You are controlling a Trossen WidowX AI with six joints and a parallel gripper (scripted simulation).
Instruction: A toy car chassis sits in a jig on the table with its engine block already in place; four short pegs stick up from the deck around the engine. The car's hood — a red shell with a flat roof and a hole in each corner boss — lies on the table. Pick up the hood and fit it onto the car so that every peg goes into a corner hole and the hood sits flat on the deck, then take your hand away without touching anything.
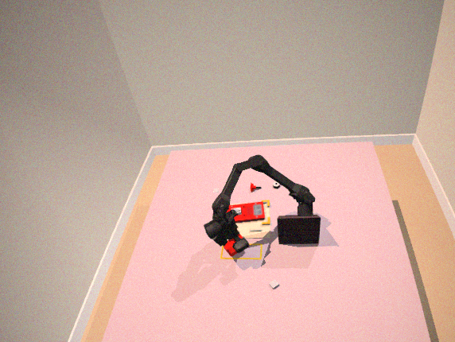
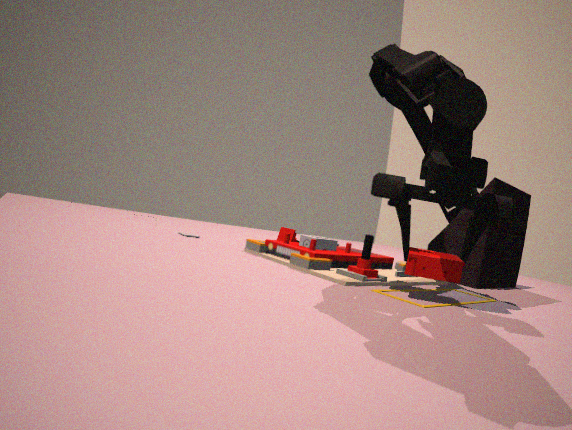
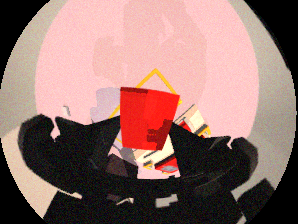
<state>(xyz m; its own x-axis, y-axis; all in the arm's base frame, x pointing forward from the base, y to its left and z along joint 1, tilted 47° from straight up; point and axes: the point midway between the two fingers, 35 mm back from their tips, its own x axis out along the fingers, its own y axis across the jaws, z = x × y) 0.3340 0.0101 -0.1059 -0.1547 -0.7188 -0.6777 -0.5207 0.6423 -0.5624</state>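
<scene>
The grey engine block is 21 cm to the right of my gripper tip, 2 cm below it and 1 cm behind it. Also, from my gripper tip: jig (19 cm to the right, 4 cm behind, 3 cm below); red hood (1 cm above).
</scene>
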